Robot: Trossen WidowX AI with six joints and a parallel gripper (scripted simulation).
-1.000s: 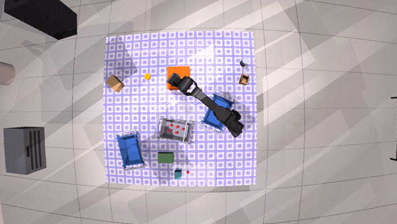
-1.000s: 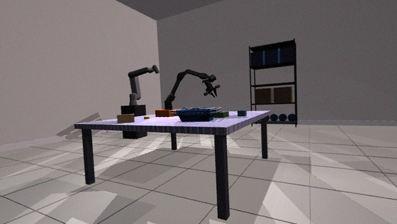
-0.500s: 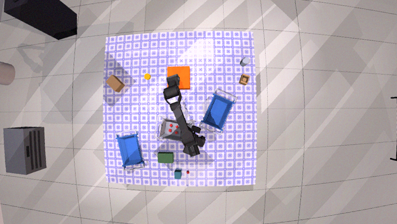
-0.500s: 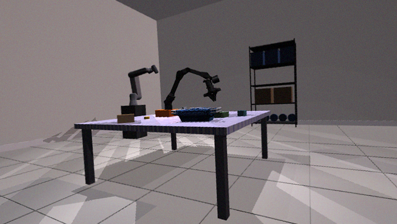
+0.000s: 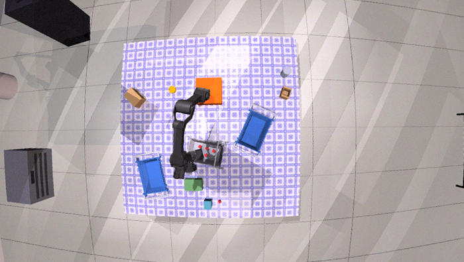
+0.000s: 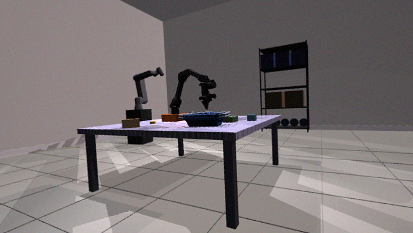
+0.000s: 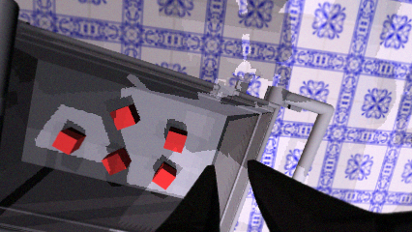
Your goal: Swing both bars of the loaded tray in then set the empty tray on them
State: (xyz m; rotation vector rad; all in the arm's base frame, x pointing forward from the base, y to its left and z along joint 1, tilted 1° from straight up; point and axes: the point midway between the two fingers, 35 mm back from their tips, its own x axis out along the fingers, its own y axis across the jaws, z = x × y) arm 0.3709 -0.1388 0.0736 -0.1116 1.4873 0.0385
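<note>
Right now my gripper tip is 43 cm to the right of the blue tray, 10 cm past it and 6 cm above it. From my gripper tip the other things lie so: yellow disc: 47 cm behind, 9 cm to the right, 9 cm below; then teal block: 35 cm ahead, 8 cm below, 4 cm to the left; then green block: 20 cm ahead, 8 cm below, 3 cm to the right.
</note>
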